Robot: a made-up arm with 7 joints. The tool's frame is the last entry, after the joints.
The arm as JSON. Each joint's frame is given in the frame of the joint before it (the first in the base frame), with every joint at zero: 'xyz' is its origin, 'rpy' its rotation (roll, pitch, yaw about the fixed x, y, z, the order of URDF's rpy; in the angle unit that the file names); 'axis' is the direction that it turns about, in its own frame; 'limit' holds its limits. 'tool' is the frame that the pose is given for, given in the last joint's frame.
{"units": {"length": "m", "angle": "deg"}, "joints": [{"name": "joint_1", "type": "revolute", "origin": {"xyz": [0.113, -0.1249, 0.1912], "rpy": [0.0, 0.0, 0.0]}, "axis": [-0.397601, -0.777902, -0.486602], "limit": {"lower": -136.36, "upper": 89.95}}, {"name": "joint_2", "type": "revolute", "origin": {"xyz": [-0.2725, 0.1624, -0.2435], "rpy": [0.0, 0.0, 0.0]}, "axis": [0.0, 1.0, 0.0], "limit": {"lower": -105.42, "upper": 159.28}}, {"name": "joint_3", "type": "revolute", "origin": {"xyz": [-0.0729, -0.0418, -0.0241], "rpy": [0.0, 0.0, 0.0]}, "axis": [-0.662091, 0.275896, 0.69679], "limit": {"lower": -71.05, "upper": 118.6}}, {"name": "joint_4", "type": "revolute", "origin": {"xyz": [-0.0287, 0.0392, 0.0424], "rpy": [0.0, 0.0, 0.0]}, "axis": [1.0, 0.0, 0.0], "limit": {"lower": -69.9, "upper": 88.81}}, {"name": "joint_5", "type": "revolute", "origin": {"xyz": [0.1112, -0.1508, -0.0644], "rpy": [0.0, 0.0, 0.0]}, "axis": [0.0, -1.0, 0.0], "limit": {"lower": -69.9, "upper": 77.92}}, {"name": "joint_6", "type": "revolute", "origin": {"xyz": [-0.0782, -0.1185, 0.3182], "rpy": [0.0, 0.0, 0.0]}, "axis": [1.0, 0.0, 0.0], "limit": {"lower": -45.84, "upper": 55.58}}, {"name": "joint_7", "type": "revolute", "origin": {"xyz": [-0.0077, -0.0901, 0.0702], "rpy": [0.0, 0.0, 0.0]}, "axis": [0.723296, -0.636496, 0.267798], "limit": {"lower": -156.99, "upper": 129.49}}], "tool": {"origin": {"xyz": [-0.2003, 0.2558, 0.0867], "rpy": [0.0, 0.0, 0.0]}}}
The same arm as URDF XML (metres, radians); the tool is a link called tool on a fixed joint. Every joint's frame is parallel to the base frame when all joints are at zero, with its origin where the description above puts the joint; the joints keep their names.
<robot name="arm">
  <joint name="tool_fixed" type="fixed">
    <parent link="link7"/>
    <child link="tool"/>
    <origin xyz="-0.2003 0.2558 0.0867" rpy="0 0 0"/>
  </joint>
  <joint name="joint_7" type="revolute">
    <parent link="link6"/>
    <child link="link7"/>
    <origin xyz="-0.0077 -0.0901 0.0702" rpy="0 0 0"/>
    <axis xyz="0.723296 -0.636496 0.267798"/>
    <limit lower="-2.74" upper="2.26"/>
  </joint>
  <joint name="joint_6" type="revolute">
    <parent link="link5"/>
    <child link="link6"/>
    <origin xyz="-0.0782 -0.1185 0.3182" rpy="0 0 0"/>
    <axis xyz="1 0 0"/>
    <limit lower="-0.8001" upper="0.9701"/>
  </joint>
  <joint name="joint_5" type="revolute">
    <parent link="link4"/>
    <child link="link5"/>
    <origin xyz="0.1112 -0.1508 -0.0644" rpy="0 0 0"/>
    <axis xyz="0 -1 0"/>
    <limit lower="-1.22" upper="1.36"/>
  </joint>
  <joint name="joint_4" type="revolute">
    <parent link="link3"/>
    <child link="link4"/>
    <origin xyz="-0.0287 0.0392 0.0424" rpy="0 0 0"/>
    <axis xyz="1 0 0"/>
    <limit lower="-1.22" upper="1.55"/>
  </joint>
  <joint name="joint_3" type="revolute">
    <parent link="link2"/>
    <child link="link3"/>
    <origin xyz="-0.0729 -0.0418 -0.0241" rpy="0 0 0"/>
    <axis xyz="-0.662091 0.275896 0.69679"/>
    <limit lower="-1.2401" upper="2.07"/>
  </joint>
  <joint name="joint_2" type="revolute">
    <parent link="link1"/>
    <child link="link2"/>
    <origin xyz="-0.2725 0.1624 -0.2435" rpy="0 0 0"/>
    <axis xyz="0 1 0"/>
    <limit lower="-1.8399" upper="2.78"/>
  </joint>
  <joint name="joint_1" type="revolute">
    <parent link="base"/>
    <child link="link1"/>
    <origin xyz="0.113 -0.1249 0.1912" rpy="0 0 0"/>
    <axis xyz="-0.397601 -0.777902 -0.486602"/>
    <limit lower="-2.3799" upper="1.5699"/>
  </joint>
  <link name="base"/>
  <link name="link1"/>
  <link name="link2"/>
  <link name="link3"/>
  <link name="link4"/>
  <link name="link5"/>
  <link name="link6"/>
  <link name="link7"/>
  <link name="tool"/>
</robot>

